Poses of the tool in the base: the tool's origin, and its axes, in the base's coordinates. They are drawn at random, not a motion.
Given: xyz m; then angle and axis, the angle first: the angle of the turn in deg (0 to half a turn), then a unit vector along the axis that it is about.
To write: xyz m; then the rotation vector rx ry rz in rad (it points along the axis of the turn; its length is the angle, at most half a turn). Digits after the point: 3 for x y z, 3 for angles.
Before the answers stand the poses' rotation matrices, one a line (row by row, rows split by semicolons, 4 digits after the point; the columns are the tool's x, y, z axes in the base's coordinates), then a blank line. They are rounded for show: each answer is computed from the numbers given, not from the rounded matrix.
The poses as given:
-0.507 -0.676 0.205 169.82 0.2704 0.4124 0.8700
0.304 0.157 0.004 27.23 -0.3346 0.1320 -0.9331
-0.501 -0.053 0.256 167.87 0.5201 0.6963 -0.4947
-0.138 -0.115 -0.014 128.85 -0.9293 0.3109 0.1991
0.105 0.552 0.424 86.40 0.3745 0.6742 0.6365
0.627 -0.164 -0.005 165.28 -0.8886 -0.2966 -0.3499
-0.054 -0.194 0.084 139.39 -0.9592 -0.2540 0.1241
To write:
-0.8392 0.0675 0.5396; 0.3750 -0.6468 0.6641; 0.3939 0.7597 0.5175
0.9016 0.4220 0.0950; -0.4318 0.8911 0.1394; -0.0258 -0.1667 0.9857
-0.4427 0.8201 -0.3625; 0.6122 -0.0189 -0.7905; -0.6551 -0.5719 -0.4937
0.7782 -0.6253 -0.0590; -0.3151 -0.4700 0.8245; -0.5433 -0.6230 -0.5628
0.1942 -0.3986 0.8963; 0.8719 0.4888 0.0284; -0.4495 0.7760 0.4425
0.5861 0.6074 0.5363; 0.4296 -0.7941 0.4299; 0.6870 -0.0216 -0.7263
0.8594 0.3478 -0.3747; 0.5094 -0.6457 0.5689; -0.0441 -0.6798 -0.7321

-0.507 -0.676 0.205 0.801 1.222 2.578
0.304 0.157 0.004 -0.159 0.063 -0.443
-0.501 -0.053 0.256 1.524 2.040 -1.449
-0.138 -0.115 -0.014 -2.090 0.699 0.448
0.105 0.552 0.424 0.565 1.017 0.960
0.627 -0.164 -0.005 -2.563 -0.856 -1.009
-0.054 -0.194 0.084 -2.334 -0.618 0.302

